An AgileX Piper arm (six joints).
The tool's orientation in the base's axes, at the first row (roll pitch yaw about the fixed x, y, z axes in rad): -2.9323 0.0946 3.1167
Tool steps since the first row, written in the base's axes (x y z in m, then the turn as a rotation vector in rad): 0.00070 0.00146 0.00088 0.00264 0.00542 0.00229; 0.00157 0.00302 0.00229 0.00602 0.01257 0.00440; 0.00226 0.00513 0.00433 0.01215 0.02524 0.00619; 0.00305 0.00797 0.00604 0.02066 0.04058 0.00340; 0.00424 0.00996 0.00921 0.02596 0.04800 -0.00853; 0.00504 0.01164 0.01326 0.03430 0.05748 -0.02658; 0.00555 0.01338 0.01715 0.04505 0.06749 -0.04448; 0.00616 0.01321 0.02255 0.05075 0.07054 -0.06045; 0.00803 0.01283 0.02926 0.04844 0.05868 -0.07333; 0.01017 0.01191 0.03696 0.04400 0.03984 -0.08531
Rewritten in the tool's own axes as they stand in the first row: -0.00074 0.00128 -0.00110 -0.00271 0.00494 -0.00314; -0.00170 0.00255 -0.00273 -0.00610 0.01164 -0.00640; -0.00253 0.00422 -0.00510 -0.01205 0.02392 -0.01027; -0.00341 0.00667 -0.00729 -0.01988 0.03987 -0.01003; -0.00484 0.00802 -0.01069 -0.02384 0.04982 0.00049; -0.00598 0.00886 -0.01492 -0.03020 0.06319 0.01680; -0.00681 0.00977 -0.01903 -0.03896 0.07714 0.03307; -0.00793 0.00852 -0.02420 -0.04305 0.08368 0.04848; -0.01044 0.00684 -0.03049 -0.03983 0.07465 0.06331; -0.01332 0.00444 -0.03761 -0.03474 0.05852 0.07855
